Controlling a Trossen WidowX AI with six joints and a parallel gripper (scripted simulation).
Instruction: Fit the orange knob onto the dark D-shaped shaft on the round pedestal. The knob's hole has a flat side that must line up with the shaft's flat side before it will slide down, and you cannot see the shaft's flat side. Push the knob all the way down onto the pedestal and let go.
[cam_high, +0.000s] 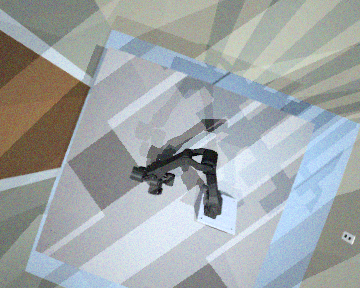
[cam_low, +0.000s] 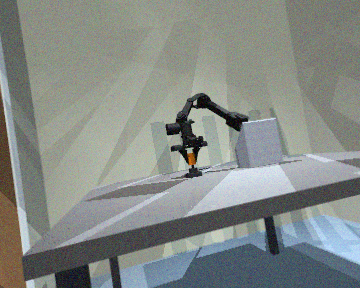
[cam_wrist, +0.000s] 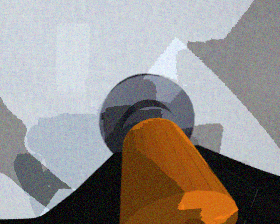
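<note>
My gripper tip is now 20 mm below the orange knob. From my gripper tip the other things lie so: dark round pedestal: 40 mm below.
</note>
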